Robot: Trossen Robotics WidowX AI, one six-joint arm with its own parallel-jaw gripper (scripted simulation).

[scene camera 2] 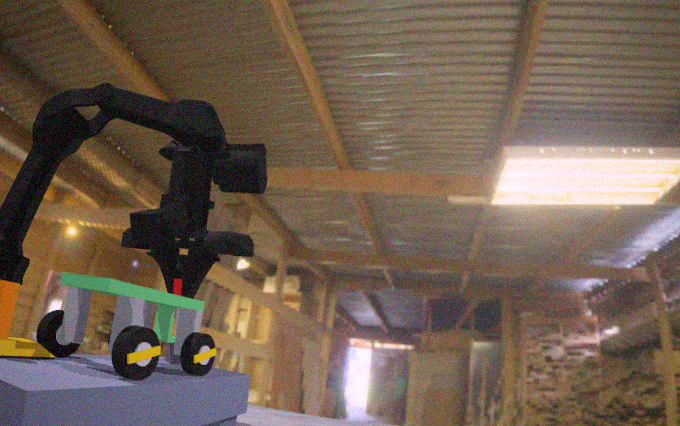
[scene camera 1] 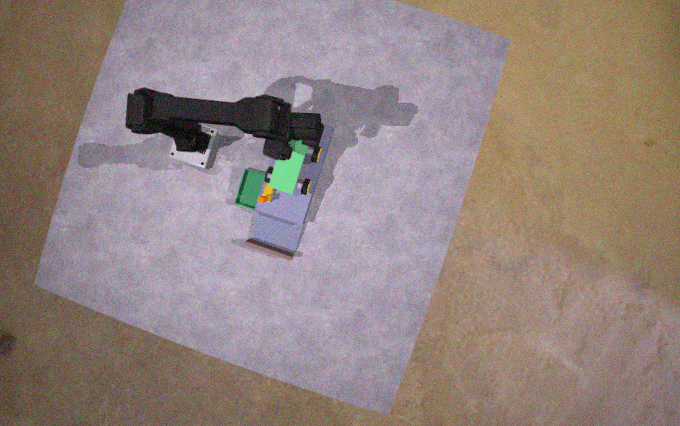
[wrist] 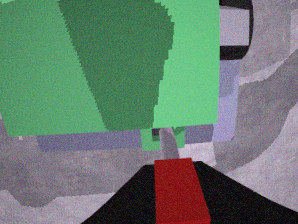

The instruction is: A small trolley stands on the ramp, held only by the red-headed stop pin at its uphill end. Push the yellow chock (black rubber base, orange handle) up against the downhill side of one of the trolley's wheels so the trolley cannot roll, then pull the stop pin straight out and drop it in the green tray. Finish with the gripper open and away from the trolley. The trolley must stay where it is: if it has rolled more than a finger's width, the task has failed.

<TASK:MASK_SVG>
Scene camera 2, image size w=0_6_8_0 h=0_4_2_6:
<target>gripper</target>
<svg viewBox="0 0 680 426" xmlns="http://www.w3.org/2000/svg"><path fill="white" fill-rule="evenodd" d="M171 187L168 194L161 195L159 208L129 213L131 228L127 228L123 232L121 247L151 250L147 252L147 255L151 256L158 263L163 274L167 292L173 294L174 279L182 279L182 296L194 299L194 295L197 293L210 268L216 261L220 261L220 257L217 257L217 254L254 257L254 242L248 235L228 231L207 230L209 209L214 209L215 202L210 200L210 192L194 187ZM179 248L189 249L188 255L179 255Z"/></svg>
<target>trolley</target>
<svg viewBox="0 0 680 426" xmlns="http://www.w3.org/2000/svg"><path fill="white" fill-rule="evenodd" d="M36 332L37 343L46 348L53 356L65 358L72 355L84 340L92 293L99 292L105 295L117 296L114 320L112 322L113 326L108 336L108 353L112 355L112 365L116 373L123 378L143 381L153 373L161 355L159 341L174 343L173 354L180 355L181 366L184 372L195 376L205 376L213 366L217 349L215 348L212 336L200 333L202 312L205 306L204 301L156 291L112 278L72 274L69 272L63 272L60 280L60 285L70 286L64 311L60 309L47 313L40 321ZM180 308L176 337L171 337L175 308ZM155 304L158 307L153 331L150 329L153 314L152 310Z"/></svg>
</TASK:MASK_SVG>
